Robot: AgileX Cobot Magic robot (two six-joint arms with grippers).
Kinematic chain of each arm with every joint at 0, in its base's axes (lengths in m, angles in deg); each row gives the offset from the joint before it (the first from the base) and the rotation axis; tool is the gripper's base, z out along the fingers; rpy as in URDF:
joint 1: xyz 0 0 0.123 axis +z
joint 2: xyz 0 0 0 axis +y
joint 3: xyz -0.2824 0 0.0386 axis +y
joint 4: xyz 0.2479 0 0.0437 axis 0.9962 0 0.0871
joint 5: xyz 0 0 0 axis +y
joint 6: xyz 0.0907 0 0.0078 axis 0.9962 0 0.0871
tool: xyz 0 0 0 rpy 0 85 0
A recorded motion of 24 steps. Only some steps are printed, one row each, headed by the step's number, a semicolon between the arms.
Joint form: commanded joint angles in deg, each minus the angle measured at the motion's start. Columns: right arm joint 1, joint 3, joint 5, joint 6, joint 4, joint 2; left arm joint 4, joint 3, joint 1, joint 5, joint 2, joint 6.
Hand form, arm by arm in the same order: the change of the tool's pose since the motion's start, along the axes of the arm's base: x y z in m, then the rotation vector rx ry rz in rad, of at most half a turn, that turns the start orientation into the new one. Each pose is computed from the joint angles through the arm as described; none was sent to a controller.
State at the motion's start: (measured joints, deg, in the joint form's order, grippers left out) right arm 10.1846 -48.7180 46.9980 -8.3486 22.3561 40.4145; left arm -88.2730 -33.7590 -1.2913 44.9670 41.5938 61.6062
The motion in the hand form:
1: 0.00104 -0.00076 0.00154 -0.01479 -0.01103 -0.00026; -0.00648 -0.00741 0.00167 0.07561 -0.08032 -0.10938
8: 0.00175 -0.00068 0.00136 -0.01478 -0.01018 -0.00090; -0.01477 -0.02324 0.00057 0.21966 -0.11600 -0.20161
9: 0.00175 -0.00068 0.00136 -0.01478 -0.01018 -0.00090; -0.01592 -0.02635 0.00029 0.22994 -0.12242 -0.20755
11: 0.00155 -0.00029 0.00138 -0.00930 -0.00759 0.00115; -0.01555 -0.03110 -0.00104 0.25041 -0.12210 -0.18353
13: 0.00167 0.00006 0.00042 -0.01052 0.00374 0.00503; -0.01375 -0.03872 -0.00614 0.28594 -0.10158 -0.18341
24: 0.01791 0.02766 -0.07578 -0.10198 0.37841 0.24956; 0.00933 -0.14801 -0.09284 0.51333 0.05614 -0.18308
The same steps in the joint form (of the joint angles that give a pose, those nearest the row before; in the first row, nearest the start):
1: -0.19 -0.36 -0.14 -0.65 -0.44 0.20; 0.75 -0.53 -1.14 4.77 0.20 5.84
8: -0.19 -0.36 -0.24 -0.65 -0.43 0.34; 10.44 -2.24 -12.21 -1.36 0.20 3.97
9: -0.19 -0.36 -0.24 -0.65 -0.43 0.34; 11.40 -2.27 -14.86 -3.66 0.20 3.51
11: -0.19 -0.36 -0.14 -0.66 -0.08 0.34; 14.64 -2.27 -20.41 -10.43 0.34 0.68
13: -0.19 -0.36 0.39 -0.65 0.01 0.50; 19.99 -2.27 -26.20 -16.03 1.59 -4.00
24: 6.14 8.58 6.58 -7.83 4.85 10.42; 22.78 -2.27 -58.33 -52.08 30.38 -11.67

